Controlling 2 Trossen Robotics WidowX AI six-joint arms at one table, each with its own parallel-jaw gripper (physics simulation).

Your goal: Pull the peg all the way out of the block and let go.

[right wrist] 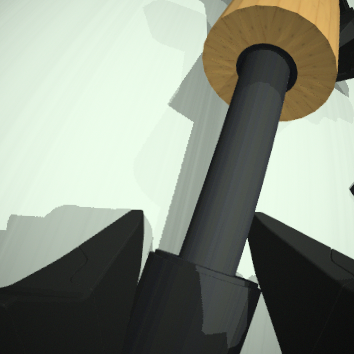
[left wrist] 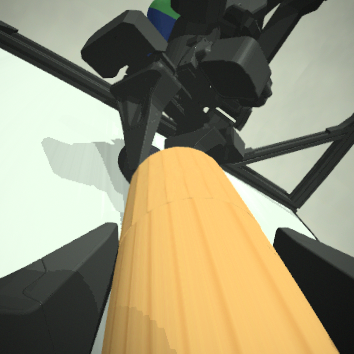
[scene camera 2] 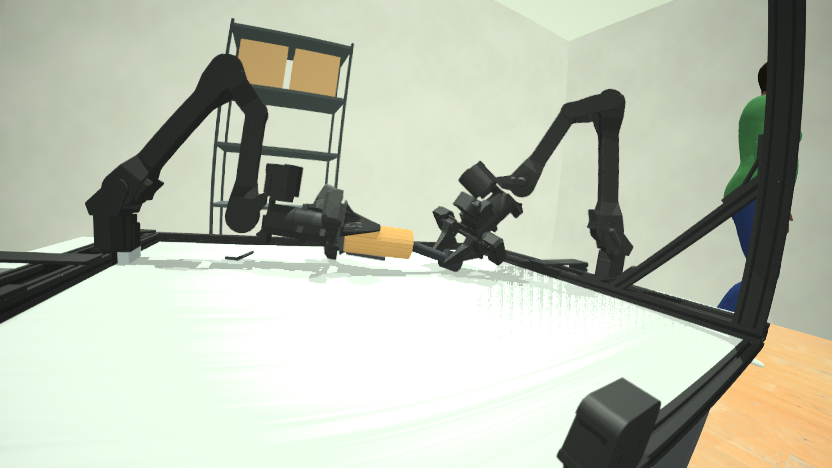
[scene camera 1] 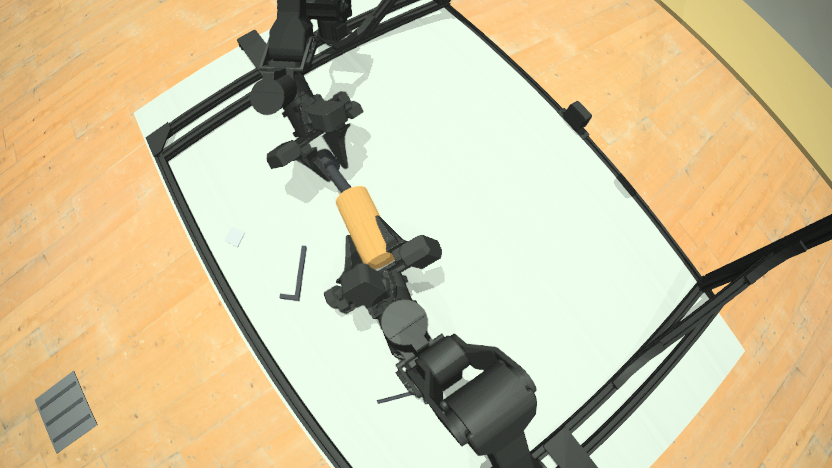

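Seen in the pictures: left gripper, fingertip midpoint: [right wrist: 305,2] [left wrist: 197,237] [scene camera 2: 378,234] [scene camera 1: 362,225]; right gripper, fingertip midpoint: [right wrist: 196,222] [scene camera 2: 437,259] [scene camera 1: 337,174]; left arm's base at its link origin: [scene camera 2: 116,248]; right arm's base at its link origin: [scene camera 2: 607,279] [scene camera 1: 332,32].
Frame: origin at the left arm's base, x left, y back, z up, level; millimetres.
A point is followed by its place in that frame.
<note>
The block, a wooden cylinder [scene camera 1: 356,212] {x -101, y -482, z 66 mm} [scene camera 2: 401,243] {x -139, y -491, z 42 mm} [left wrist: 200,270] {x -75, y -433, z 63 mm} [right wrist: 225,55] {x -135, y -515, z 33 mm}, is held roughly level, low over the table. My left gripper [scene camera 1: 363,228] {x -98, y -464, z 50 mm} [scene camera 2: 381,242] {x -98, y -464, z 50 mm} [left wrist: 197,237] {x -98, y -464, z 50 mm} is shut on it, one finger on each side. The dark peg [scene camera 1: 339,177] {x -126, y -562, z 33 mm} [scene camera 2: 427,250] {x -133, y -553, z 27 mm} [right wrist: 235,165] {x -129, y -566, z 31 mm} sticks out of the block's end; its inner end is in the hole and hidden. My right gripper [scene camera 1: 336,172] {x -132, y -579, z 9 mm} [scene camera 2: 446,256] {x -132, y -579, z 9 mm} [right wrist: 196,222] {x -132, y -579, z 9 mm} is shut on the peg's thicker outer end. In the right wrist view a long stretch of thin shaft shows between that thick end and the hole.
An L-shaped dark key [scene camera 1: 300,273] {x 23, y -488, z -11 mm} and a small pale square [scene camera 1: 235,236] {x 78, y -623, z -16 mm} lie beside the arms. A thin dark rod [scene camera 1: 392,398] {x 42, y -235, z -13 mm} lies partly under the left arm. Black frame rails [scene camera 1: 634,197] {x -565, y -193, z -25 mm} edge the table. A black camera box [scene camera 2: 613,413] {x -583, y -367, z 35 mm} stands at the near edge.
</note>
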